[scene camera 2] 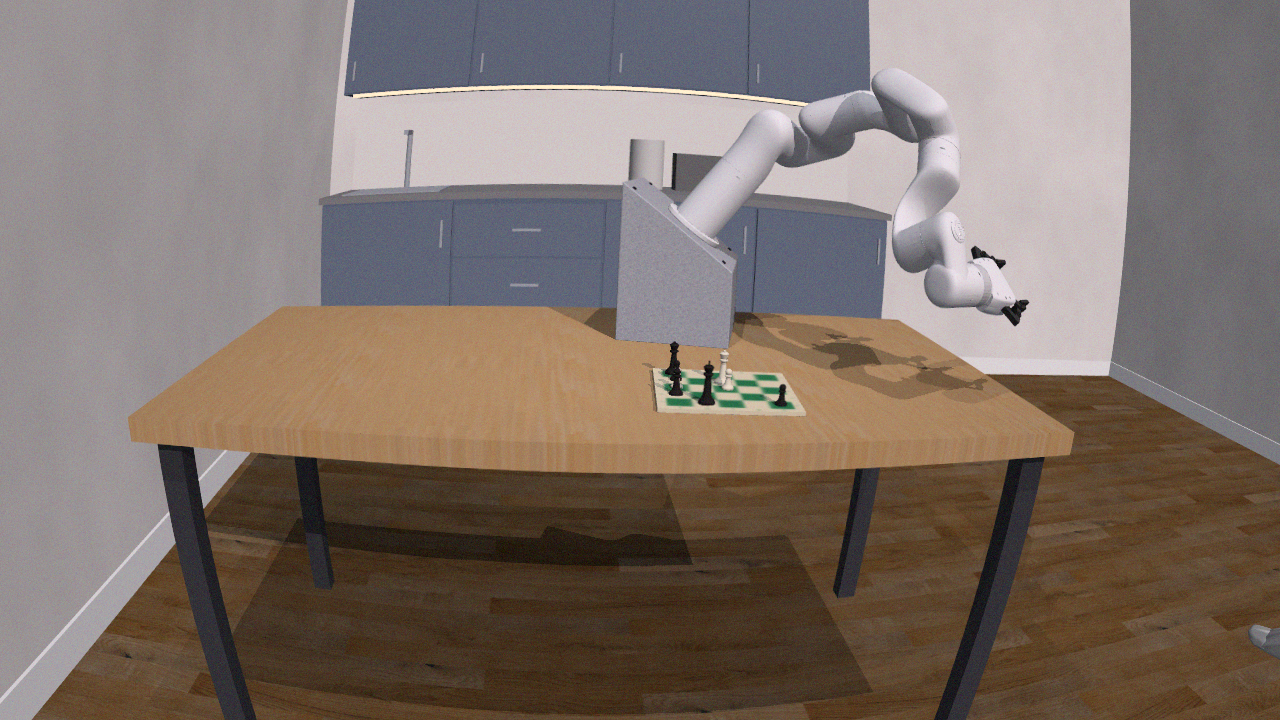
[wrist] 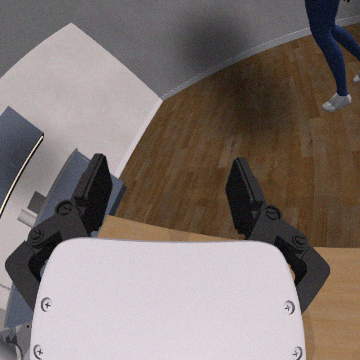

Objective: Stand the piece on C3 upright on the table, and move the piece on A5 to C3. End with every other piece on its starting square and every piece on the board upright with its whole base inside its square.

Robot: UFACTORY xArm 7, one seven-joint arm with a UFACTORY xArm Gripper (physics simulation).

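Places are measured from the arm's base along level axes (x right, y ahead, z up), in metres.
Pixels of known places: gripper, fingertip midpoint: (scene camera 2: 1012,285) (wrist: 169,170); arm's base, link origin: (scene camera 2: 692,226).
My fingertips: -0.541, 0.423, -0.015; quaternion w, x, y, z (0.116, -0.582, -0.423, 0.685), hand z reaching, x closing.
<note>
Ahead of a thing's pixels: the offset from my fingertips to its top centre, as dx, dy, dz. Level surfaces: height alone.
The green and cream chessboard {+0.576, +0.011, -0.191} (scene camera 2: 732,403) lies on the table in the scene view. A tall black piece {+0.640, -0.080, -0.137} (scene camera 2: 674,359) stands at its back left, with another black piece {+0.660, +0.036, -0.147} (scene camera 2: 675,382) in front of it. A tall black piece {+0.624, +0.082, -0.127} (scene camera 2: 707,386) stands nearer the front edge. A tall white piece {+0.572, -0.024, -0.137} (scene camera 2: 723,366) and a small white piece {+0.572, +0.009, -0.159} (scene camera 2: 728,381) are close together near the middle. A small black piece {+0.511, +0.096, -0.159} (scene camera 2: 781,395) is at the front right. Square names and any tipped piece are too small to tell. My gripper (scene camera 2: 1011,284) (wrist: 169,170) is open and empty, high and far right of the board.
The wooden table {dz -0.197} (scene camera 2: 402,385) (wrist: 335,280) carries the grey robot base (scene camera 2: 675,268) behind the board. The arm reaches right, above the table's right side. Blue cabinets (scene camera 2: 384,255) stand behind. A person's legs (wrist: 332,55) show at the upper right of the wrist view.
</note>
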